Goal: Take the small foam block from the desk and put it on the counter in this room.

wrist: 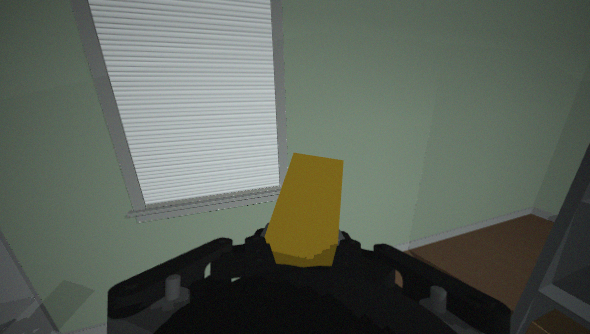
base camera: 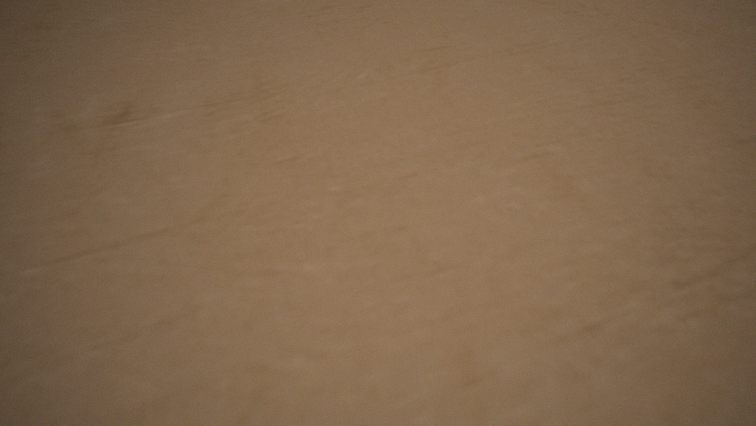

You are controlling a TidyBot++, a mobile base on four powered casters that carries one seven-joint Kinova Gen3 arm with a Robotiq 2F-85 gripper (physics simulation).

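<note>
The small foam block is yellow and elongated. It stands up between the fingertips in the middle of the wrist view. My gripper is shut on it, with one black finger against each side. The block's lower end is partly hidden down between the fingers. The block is held in the air, with a green wall behind it. Neither the desk nor the counter can be made out in these views. The gripper does not show in the base camera view.
A window with white blinds is in the green wall at the left. A grey shelf unit stands at the right edge, with part of a brown box low in it. Brown floor shows in both views.
</note>
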